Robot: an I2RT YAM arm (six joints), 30 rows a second.
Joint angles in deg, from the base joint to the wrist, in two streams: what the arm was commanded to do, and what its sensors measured. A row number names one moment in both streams.
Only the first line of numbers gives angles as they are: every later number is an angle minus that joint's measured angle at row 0.
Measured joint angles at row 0:
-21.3 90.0 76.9 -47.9 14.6 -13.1
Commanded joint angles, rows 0 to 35:
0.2 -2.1 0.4 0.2 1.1 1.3
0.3 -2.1 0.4 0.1 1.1 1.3
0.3 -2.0 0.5 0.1 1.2 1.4
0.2 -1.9 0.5 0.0 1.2 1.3
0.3 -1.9 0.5 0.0 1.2 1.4
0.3 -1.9 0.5 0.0 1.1 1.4
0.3 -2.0 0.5 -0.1 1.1 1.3
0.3 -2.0 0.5 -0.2 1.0 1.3
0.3 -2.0 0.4 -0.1 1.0 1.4
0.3 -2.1 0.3 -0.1 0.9 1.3
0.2 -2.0 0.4 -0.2 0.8 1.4
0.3 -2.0 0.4 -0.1 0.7 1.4
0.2 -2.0 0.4 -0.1 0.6 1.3
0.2 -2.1 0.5 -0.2 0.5 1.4
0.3 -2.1 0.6 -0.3 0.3 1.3
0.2 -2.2 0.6 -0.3 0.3 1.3
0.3 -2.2 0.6 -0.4 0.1 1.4
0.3 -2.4 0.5 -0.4 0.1 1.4
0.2 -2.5 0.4 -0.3 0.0 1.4
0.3 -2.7 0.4 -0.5 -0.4 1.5
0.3 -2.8 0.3 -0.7 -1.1 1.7
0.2 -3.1 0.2 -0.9 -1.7 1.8
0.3 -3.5 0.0 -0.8 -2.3 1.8
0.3 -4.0 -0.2 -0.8 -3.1 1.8
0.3 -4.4 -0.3 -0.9 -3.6 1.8
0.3 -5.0 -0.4 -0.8 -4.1 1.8
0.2 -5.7 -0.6 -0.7 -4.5 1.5
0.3 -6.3 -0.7 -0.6 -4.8 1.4
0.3 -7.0 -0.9 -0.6 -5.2 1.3
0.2 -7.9 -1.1 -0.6 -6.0 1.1
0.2 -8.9 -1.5 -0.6 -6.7 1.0
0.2 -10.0 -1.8 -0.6 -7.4 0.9
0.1 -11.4 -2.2 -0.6 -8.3 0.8
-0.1 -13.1 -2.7 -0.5 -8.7 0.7
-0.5 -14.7 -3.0 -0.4 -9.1 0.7
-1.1 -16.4 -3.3 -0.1 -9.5 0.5
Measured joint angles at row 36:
-0.3 -11.6 -3.1 -0.1 -7.1 0.6
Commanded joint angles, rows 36 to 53:
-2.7 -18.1 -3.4 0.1 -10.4 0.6
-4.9 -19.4 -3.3 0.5 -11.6 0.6
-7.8 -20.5 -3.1 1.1 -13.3 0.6
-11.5 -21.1 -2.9 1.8 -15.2 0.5
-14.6 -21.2 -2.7 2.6 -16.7 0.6
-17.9 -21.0 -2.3 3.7 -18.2 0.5
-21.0 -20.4 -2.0 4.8 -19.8 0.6
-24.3 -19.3 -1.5 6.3 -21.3 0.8
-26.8 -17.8 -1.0 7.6 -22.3 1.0
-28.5 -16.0 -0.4 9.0 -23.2 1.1
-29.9 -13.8 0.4 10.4 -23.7 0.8
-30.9 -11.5 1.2 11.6 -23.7 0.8
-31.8 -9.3 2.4 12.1 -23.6 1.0
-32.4 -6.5 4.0 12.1 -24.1 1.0
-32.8 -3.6 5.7 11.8 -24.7 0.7
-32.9 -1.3 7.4 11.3 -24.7 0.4
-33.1 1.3 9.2 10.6 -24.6 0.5
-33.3 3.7 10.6 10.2 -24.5 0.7
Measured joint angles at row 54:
-32.9 -0.7 6.7 9.2 -22.2 0.5
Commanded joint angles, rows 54 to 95:
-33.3 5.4 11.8 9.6 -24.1 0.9
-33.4 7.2 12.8 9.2 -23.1 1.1
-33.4 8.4 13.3 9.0 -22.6 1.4
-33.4 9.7 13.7 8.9 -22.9 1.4
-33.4 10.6 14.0 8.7 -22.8 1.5
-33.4 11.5 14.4 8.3 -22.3 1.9
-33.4 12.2 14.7 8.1 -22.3 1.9
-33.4 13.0 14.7 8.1 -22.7 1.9
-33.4 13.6 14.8 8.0 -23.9 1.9
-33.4 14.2 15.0 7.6 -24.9 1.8
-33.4 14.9 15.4 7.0 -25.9 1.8
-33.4 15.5 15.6 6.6 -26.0 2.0
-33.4 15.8 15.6 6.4 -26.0 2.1
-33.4 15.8 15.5 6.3 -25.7 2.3
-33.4 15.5 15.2 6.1 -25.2 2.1
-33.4 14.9 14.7 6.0 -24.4 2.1
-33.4 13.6 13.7 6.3 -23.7 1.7
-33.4 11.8 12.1 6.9 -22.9 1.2
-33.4 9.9 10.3 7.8 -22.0 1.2
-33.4 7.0 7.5 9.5 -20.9 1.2
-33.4 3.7 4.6 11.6 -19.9 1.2
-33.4 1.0 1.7 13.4 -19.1 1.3
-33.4 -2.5 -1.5 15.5 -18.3 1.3
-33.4 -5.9 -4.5 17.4 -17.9 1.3
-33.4 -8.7 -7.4 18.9 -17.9 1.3
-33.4 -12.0 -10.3 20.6 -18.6 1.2
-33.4 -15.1 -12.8 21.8 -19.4 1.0
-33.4 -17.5 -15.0 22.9 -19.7 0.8
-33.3 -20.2 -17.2 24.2 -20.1 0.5
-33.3 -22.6 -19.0 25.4 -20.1 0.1
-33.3 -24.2 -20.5 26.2 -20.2 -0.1
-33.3 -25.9 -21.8 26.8 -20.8 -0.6
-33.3 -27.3 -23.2 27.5 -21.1 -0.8
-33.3 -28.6 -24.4 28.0 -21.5 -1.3
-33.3 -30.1 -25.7 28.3 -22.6 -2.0
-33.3 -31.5 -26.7 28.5 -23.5 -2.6
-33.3 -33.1 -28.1 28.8 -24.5 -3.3
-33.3 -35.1 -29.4 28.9 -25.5 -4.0
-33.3 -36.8 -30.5 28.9 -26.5 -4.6
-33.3 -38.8 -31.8 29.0 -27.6 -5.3
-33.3 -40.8 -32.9 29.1 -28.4 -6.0
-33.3 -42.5 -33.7 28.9 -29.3 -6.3
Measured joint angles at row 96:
-33.2 -37.9 -32.6 26.2 -25.3 -3.5
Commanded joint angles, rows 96 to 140:
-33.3 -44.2 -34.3 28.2 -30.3 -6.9
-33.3 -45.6 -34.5 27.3 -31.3 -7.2
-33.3 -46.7 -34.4 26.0 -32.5 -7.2
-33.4 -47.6 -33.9 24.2 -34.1 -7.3
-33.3 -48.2 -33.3 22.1 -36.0 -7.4
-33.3 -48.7 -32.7 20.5 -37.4 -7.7
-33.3 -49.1 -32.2 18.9 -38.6 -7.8
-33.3 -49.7 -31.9 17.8 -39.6 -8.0
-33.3 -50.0 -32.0 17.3 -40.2 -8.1
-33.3 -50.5 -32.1 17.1 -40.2 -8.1
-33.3 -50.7 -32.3 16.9 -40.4 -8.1
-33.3 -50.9 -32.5 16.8 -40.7 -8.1
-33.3 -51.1 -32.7 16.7 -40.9 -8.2
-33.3 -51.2 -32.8 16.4 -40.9 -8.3
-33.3 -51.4 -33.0 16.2 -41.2 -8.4
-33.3 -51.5 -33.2 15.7 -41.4 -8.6
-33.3 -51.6 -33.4 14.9 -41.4 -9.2
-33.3 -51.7 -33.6 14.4 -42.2 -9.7
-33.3 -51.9 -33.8 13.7 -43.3 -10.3
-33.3 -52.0 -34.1 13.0 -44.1 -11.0
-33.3 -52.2 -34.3 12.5 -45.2 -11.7
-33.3 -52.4 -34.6 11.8 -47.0 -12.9
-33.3 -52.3 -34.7 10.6 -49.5 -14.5
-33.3 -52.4 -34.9 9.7 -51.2 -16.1
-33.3 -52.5 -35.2 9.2 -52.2 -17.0
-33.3 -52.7 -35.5 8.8 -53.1 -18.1
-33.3 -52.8 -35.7 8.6 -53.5 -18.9
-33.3 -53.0 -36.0 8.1 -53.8 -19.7
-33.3 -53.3 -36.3 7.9 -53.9 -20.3
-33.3 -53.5 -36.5 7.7 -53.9 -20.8
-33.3 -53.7 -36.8 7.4 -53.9 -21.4
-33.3 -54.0 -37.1 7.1 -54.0 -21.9
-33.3 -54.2 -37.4 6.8 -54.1 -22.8
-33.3 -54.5 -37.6 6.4 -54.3 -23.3
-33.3 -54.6 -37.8 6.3 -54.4 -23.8
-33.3 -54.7 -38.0 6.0 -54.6 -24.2
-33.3 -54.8 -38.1 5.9 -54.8 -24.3
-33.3 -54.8 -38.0 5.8 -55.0 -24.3
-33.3 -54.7 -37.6 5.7 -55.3 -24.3
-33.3 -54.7 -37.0 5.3 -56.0 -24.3
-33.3 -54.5 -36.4 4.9 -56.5 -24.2
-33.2 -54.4 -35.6 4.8 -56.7 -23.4
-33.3 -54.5 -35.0 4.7 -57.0 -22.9
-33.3 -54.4 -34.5 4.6 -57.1 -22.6
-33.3 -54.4 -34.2 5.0 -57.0 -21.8
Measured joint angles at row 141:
-33.2 -54.2 -37.2 5.4 -54.3 -22.6
